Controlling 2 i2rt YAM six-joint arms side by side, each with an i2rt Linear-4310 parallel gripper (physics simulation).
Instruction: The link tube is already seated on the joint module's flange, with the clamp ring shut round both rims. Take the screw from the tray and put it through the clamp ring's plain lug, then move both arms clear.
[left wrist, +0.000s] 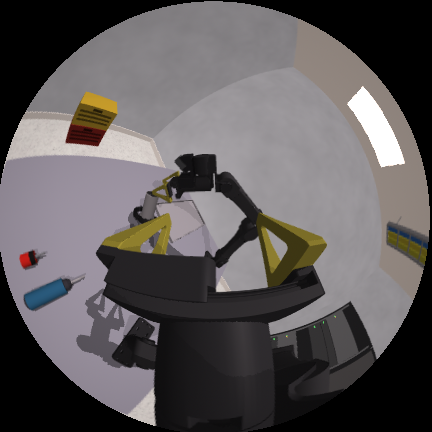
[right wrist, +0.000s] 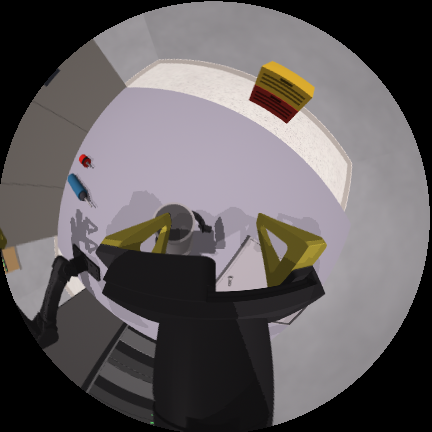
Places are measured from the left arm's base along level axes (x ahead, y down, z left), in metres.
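Pixels of known places: left gripper, fingertip midpoint: (left wrist: 213, 217); right gripper, fingertip midpoint: (left wrist: 157, 186) (right wrist: 213, 217); left arm's base, link origin: (left wrist: 133, 342) (right wrist: 84, 261).
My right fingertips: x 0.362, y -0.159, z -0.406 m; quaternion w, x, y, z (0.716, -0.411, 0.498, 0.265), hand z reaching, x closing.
Ahead of a thing's pixels: the offset from my right fingertips to its top centre.
The grey link tube @(dx -0.049, dy -0.007, dz +0.042 m) (left wrist: 149, 202) (right wrist: 179, 246) stands upright on the mat. In the right wrist view its open top is seen from above, partly behind a finger. Part of the black clamp ring (left wrist: 138, 214) (right wrist: 202, 221) shows low beside the tube; its lugs cannot be told apart. The screw @(dx -0.147, dy +0.144, dz -0.109 m) (right wrist: 230, 281) lies in the pale tray @(dx -0.166, dy +0.143, dz -0.287 m) (left wrist: 187, 218) (right wrist: 250, 261). My right gripper (left wrist: 157, 186) (right wrist: 213, 217) is open and empty, above and near the tube, with the tray partly behind its right finger. My left gripper (left wrist: 213, 217) is open and empty, high and away from the tube.
A blue-handled tool (left wrist: 46, 294) (right wrist: 77, 187) and a smaller red one @(dx +0.010, dy +0.124, dz +0.490 m) (left wrist: 28, 259) (right wrist: 85, 160) lie on the mat, on the side away from the tray. A yellow and red box stack (left wrist: 92, 118) (right wrist: 282, 92) stands at the table's far edge.
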